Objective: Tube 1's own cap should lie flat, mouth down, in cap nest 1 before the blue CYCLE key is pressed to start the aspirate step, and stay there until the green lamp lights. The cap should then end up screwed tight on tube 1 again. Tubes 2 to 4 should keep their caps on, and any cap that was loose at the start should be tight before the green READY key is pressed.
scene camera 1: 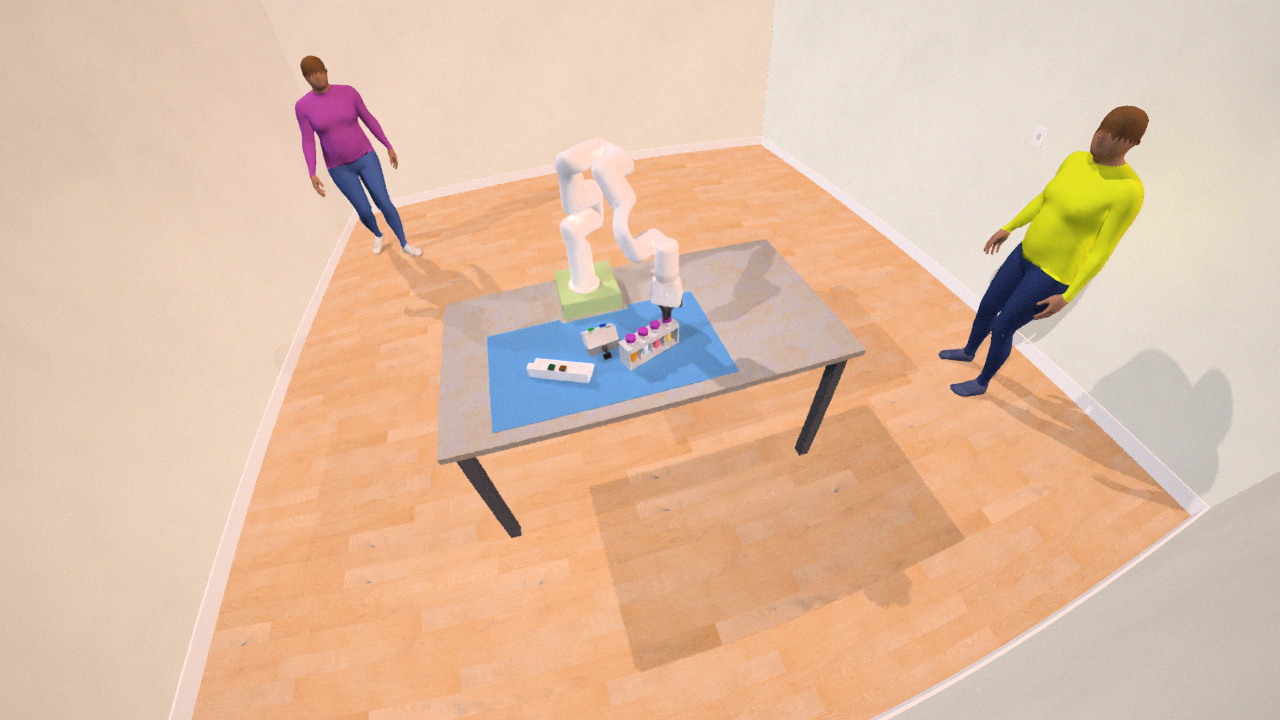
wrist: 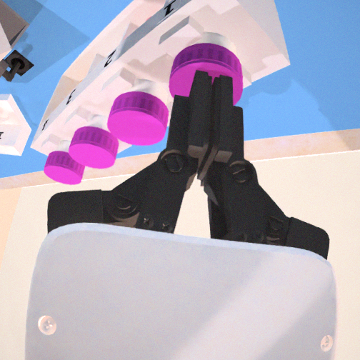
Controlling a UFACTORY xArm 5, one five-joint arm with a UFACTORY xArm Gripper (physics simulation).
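Seen in the pictures: gripper, fingertip midpoint: [scene camera 1: 666, 317]; arm's base, link origin: [scene camera 1: 584, 284].
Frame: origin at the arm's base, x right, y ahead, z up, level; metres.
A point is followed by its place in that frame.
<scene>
My gripper [scene camera 1: 666, 314] {x -0.180, y 0.390, z 0.048 m} [wrist: 206, 93] is shut and empty, its fingertips over tube 1's magenta cap [wrist: 205, 57] at the rack's right end in the scene view. That cap sits on tube 1; whether it is tight cannot be told. Magenta caps on tube 2 [wrist: 138, 120], tube 3 [wrist: 94, 147] and tube 4 [wrist: 64, 167] [scene camera 1: 631, 338] {x -0.028, y 0.433, z 0.048 m} sit in a row. The white rack [scene camera 1: 625, 352] {x 0.000, y 0.438, z -0.001 m} [wrist: 262, 30] holds the tubes. A white box [scene camera 1: 600, 338] {x 0.048, y 0.320, z -0.014 m} bears a green key [scene camera 1: 590, 330] {x 0.069, y 0.276, z -0.002 m} and a blue key [scene camera 1: 602, 325] {x 0.022, y 0.274, z 0.000 m}. Cap nest 1 cannot be made out clearly.
A long white block [scene camera 1: 537, 369] {x 0.294, y 0.349, z -0.030 m} with dark green and brown squares lies on the blue mat [scene camera 1: 519, 407] {x 0.394, y 0.447, z -0.073 m}. A small black object [scene camera 1: 606, 355] {x 0.046, y 0.358, z -0.067 m} [wrist: 19, 65] stands between box and rack. The grey table [scene camera 1: 778, 308] {x -0.672, y 0.413, z -0.076 m} carries the green arm base [scene camera 1: 590, 306] {x 0.014, y 0.105, z -0.036 m}. Two people stand beyond the table.
</scene>
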